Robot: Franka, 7 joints.
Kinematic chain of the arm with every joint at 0, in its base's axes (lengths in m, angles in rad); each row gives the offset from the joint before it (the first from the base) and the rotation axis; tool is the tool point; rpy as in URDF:
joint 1: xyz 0 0 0.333 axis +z
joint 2: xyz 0 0 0 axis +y
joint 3: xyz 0 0 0.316 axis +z
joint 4: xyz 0.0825 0 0 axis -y
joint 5: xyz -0.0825 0 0.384 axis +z
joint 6: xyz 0 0 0 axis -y
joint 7: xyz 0.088 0 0 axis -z
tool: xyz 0 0 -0.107 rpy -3.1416 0 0
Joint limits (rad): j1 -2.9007..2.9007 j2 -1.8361..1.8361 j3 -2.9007..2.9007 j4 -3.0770..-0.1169 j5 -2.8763..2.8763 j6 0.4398..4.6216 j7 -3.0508..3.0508
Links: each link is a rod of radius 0.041 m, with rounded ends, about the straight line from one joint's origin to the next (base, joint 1, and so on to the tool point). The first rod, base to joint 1, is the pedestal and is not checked.
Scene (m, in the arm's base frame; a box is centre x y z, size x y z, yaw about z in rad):
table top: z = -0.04
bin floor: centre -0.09 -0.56 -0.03 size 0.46 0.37 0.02 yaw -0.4
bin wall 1: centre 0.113 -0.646 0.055 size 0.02 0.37 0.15 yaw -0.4
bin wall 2: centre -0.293 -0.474 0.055 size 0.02 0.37 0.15 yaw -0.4
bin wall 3: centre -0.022 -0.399 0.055 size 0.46 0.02 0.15 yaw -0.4
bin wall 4: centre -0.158 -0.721 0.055 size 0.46 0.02 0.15 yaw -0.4
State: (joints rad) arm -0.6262 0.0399 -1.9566 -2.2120 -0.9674 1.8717 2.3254
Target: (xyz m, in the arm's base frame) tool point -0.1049 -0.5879 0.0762
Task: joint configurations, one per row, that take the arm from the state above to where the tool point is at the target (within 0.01 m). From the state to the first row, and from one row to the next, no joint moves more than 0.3 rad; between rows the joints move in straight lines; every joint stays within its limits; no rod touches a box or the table.
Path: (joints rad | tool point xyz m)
1: -0.6812 0.3238 -1.6817 -2.1195 -0.9686 1.9744 2.3254 | -0.3937 -0.3632 0.4550
2: -0.7363 0.6077 -1.4068 -2.0270 -0.9698 2.0770 2.3254 | -0.2904 -0.5004 0.4174
3: -0.7913 0.8915 -1.1319 -1.9345 -0.9710 2.1797 2.3254 | -0.1864 -0.5872 0.2793
4: -0.8463 1.1754 -0.8570 -1.8421 -0.9722 2.2823 2.3254 | -0.1049 -0.5879 0.0762

